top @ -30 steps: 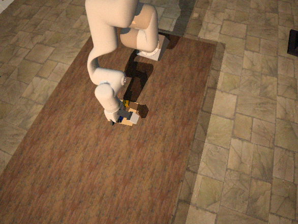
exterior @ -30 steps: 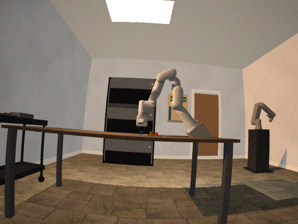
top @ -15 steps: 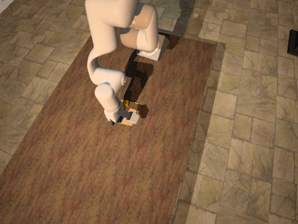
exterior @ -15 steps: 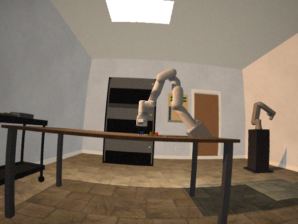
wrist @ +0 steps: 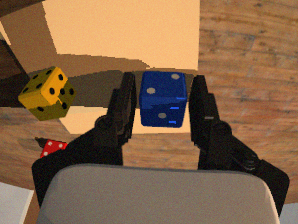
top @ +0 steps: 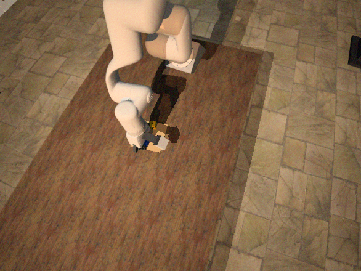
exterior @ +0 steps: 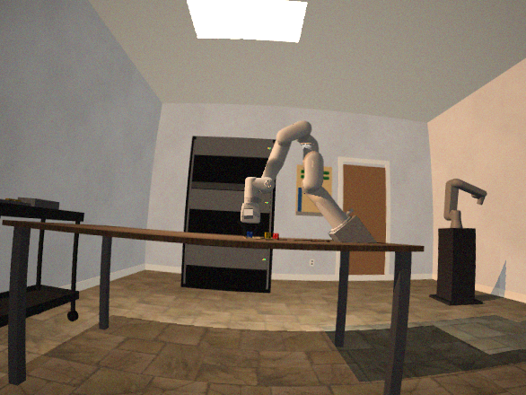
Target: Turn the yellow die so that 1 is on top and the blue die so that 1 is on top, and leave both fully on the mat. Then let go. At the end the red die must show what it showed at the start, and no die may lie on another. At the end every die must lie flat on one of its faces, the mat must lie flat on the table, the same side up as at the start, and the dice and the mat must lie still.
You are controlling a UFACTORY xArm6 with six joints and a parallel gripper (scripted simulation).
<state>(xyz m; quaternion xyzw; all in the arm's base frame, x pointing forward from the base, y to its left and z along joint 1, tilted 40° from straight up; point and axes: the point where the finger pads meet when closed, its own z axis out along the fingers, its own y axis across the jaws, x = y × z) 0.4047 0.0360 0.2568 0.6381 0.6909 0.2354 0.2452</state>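
Now: hand 1 cm above the blue die. Round my hand: yellow die: 9 cm behind, 1 cm to the right, 1 cm below; red die: 13 cm to the right, 13 cm behind, 1 cm below; tan mat: 4 cm behind, 2 cm below.
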